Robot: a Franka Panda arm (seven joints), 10 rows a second.
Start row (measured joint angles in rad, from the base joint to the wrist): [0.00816, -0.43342, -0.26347, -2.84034, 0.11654, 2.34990, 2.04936]
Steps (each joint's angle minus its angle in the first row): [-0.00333, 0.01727, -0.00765, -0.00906, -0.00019, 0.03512, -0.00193]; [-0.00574, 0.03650, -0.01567, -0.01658, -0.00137, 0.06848, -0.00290]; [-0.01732, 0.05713, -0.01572, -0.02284, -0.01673, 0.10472, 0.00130]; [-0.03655, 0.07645, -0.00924, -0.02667, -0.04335, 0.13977, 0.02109]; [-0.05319, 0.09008, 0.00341, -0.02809, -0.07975, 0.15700, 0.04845]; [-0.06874, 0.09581, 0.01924, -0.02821, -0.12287, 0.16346, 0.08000]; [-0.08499, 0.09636, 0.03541, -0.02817, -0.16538, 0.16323, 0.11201]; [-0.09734, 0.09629, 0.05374, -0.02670, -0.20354, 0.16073, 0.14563]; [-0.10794, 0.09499, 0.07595, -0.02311, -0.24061, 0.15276, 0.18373]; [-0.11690, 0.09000, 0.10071, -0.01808, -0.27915, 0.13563, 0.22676]
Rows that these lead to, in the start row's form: [0.00483, -0.41615, -0.27112, -2.84940, 0.11635, 2.38502, 2.04743]; [0.00242, -0.39692, -0.27914, -2.85692, 0.11517, 2.41838, 2.04646]; [-0.00916, -0.37629, -0.27919, -2.86318, 0.09981, 2.45462, 2.05066]; [-0.02839, -0.35697, -0.27271, -2.86701, 0.07319, 2.48967, 2.07045]; [-0.04503, -0.34334, -0.26006, -2.86843, 0.03679, 2.50690, 2.09781]; [-0.06058, -0.33761, -0.24423, -2.86855, -0.00633, 2.51336, 2.12936]; [-0.07683, -0.33706, -0.22806, -2.86851, -0.04884, 2.51313, 2.16137]; [-0.08918, -0.33713, -0.20973, -2.86704, -0.08700, 2.51063, 2.19499]; [-0.09978, -0.33843, -0.18752, -2.86345, -0.12407, 2.50266, 2.23309]; [-0.10874, -0.34342, -0.16276, -2.85842, -0.16261, 2.48553, 2.27612]
